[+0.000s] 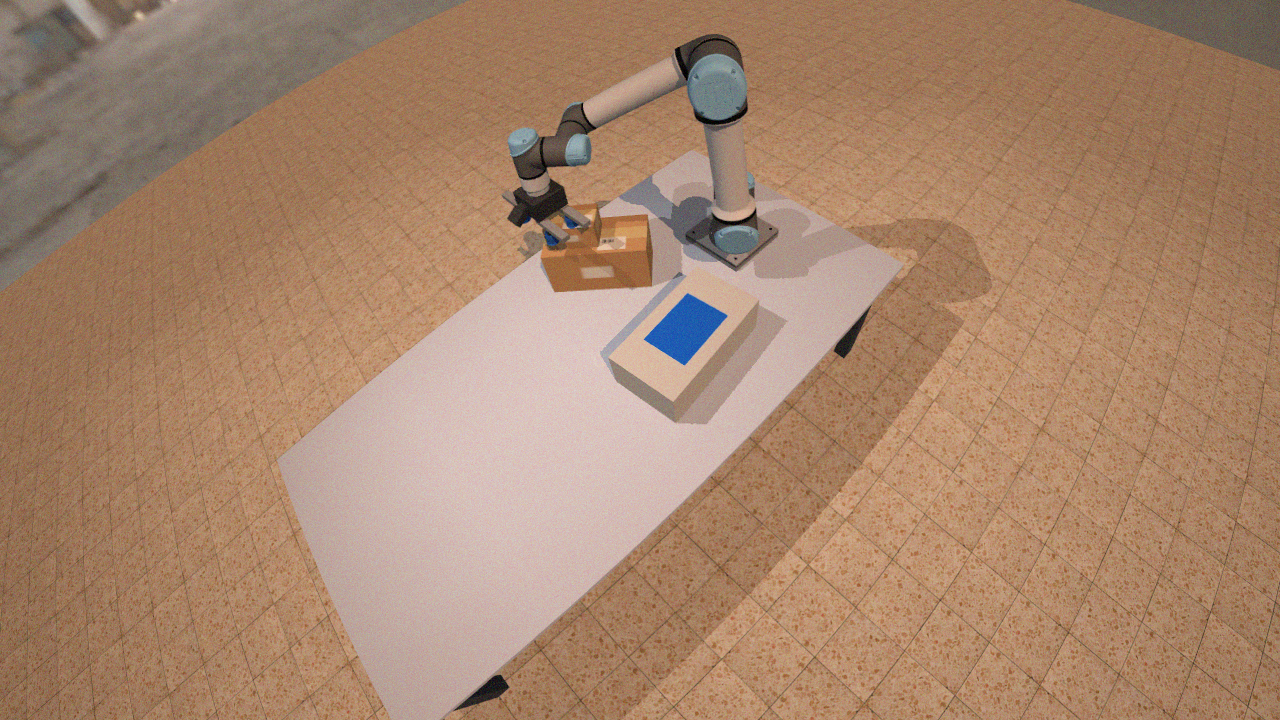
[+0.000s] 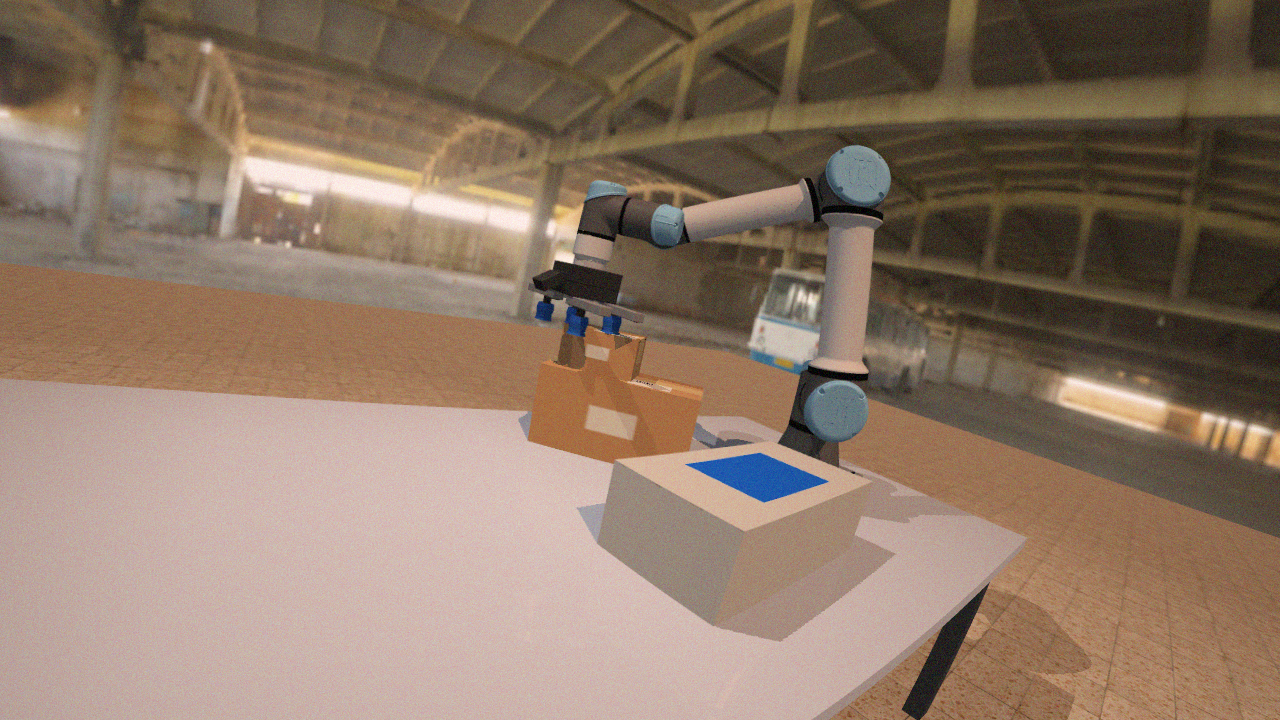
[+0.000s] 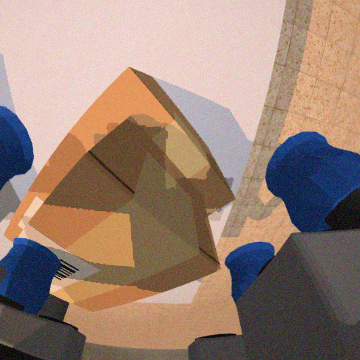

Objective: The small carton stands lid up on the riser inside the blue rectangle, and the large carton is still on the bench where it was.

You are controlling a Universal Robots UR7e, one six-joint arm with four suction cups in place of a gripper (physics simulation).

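Places are measured from the arm's base along level axes (x back, y left, z down), in metres.
Where they show: hand, tool point: (image 2: 573, 328) (image 3: 144, 215).
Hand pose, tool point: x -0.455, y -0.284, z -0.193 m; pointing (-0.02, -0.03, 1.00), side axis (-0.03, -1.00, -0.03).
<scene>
Each offset is from my tool point to the top centre of the thing. Level surfaces: height alone.
The small carton {dx +0.051, dy +0.038, dz -0.009 m} (image 1: 587, 225) (image 2: 609, 355) (image 3: 118, 178) stands on top of the large carton {dx +0.091, dy +0.076, dz +0.069 m} (image 1: 602, 263) (image 2: 617, 419) (image 3: 114, 96) at the back of the grey bench {dz +0.223 m} (image 1: 465, 483) (image 2: 267, 555) (image 3: 143, 36). My suction gripper (image 1: 555, 222) (image 2: 577, 316) (image 3: 150, 218) hangs right over the small carton with its blue cups just at the lid. I cannot tell if they touch, and it holds nothing. The beige riser {dx +0.055, dy +0.479, dz +0.103 m} (image 1: 666, 380) (image 2: 706, 537) stands to the right of the cartons. The blue rectangle {dx +0.055, dy +0.479, dz +0.103 m} (image 1: 685, 327) (image 2: 757, 475) on its top is bare.
The arm's base (image 1: 732, 237) (image 2: 827, 412) is bolted to the bench behind the riser, close to the large carton. The bench edge runs just behind and to the left of the cartons, with tiled floor (image 1: 1029, 447) (image 3: 321, 89) all around.
</scene>
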